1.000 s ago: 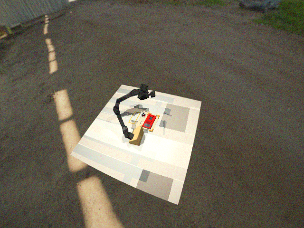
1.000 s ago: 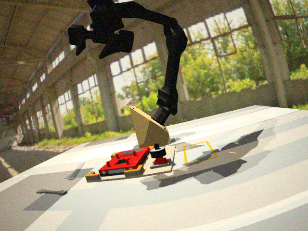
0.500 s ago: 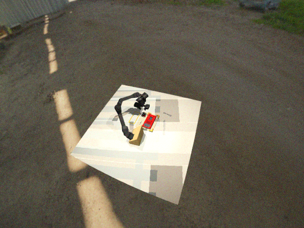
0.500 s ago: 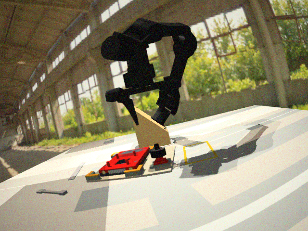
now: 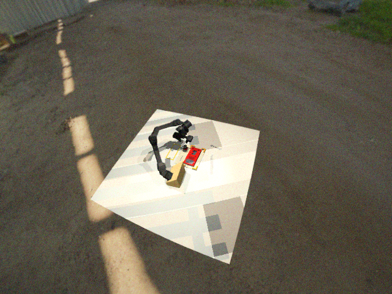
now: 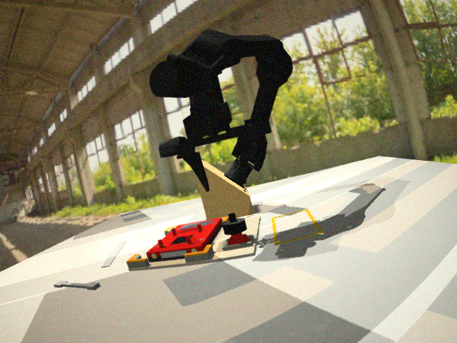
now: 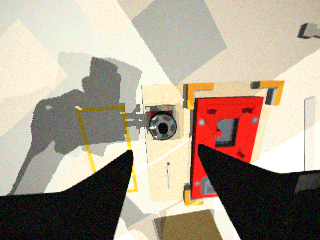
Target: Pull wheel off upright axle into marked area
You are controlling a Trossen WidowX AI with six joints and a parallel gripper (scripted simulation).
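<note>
Now: gripper tip 7 cm above the black wheel.
</note>
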